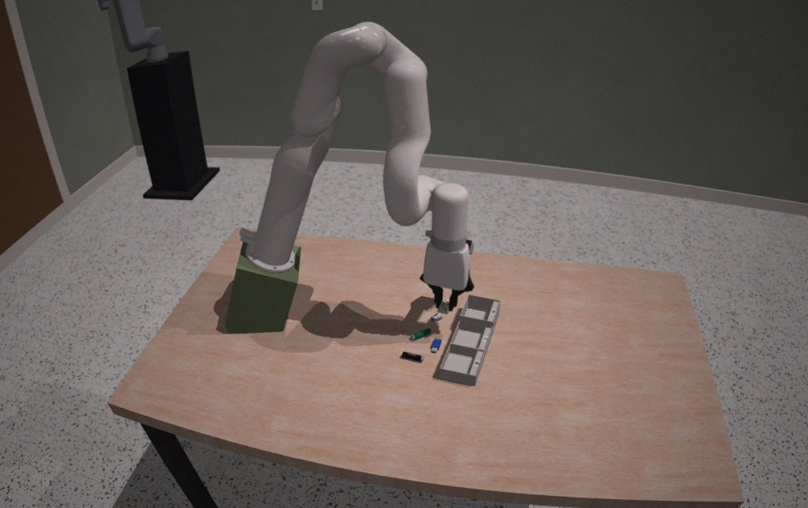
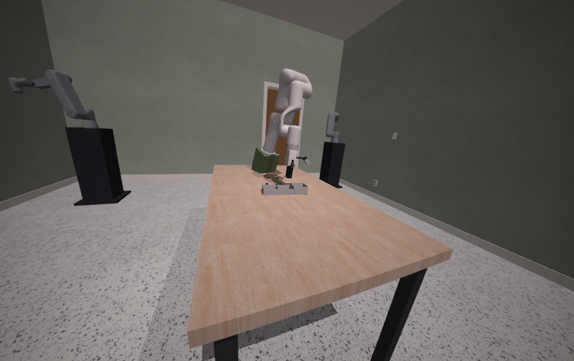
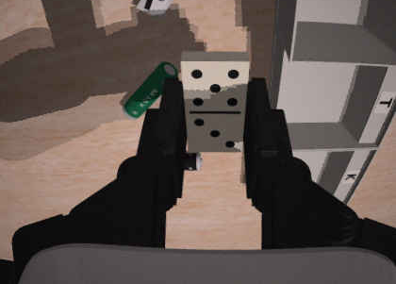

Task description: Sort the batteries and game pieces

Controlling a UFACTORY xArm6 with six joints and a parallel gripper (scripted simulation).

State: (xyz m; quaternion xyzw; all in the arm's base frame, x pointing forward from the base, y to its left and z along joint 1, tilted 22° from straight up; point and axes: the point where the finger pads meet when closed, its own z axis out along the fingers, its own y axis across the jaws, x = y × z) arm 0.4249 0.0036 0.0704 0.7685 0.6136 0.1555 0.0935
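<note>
My gripper is now 5 cm past the green battery, 4 cm to the left of it and 8 cm above it. From my hand the other things lie so: bin: 7 cm ahead, 5 cm to the right, 7 cm below; grey object: 3 cm behind, 3 cm to the left, 8 cm below; white domino: 2 cm below.
</note>
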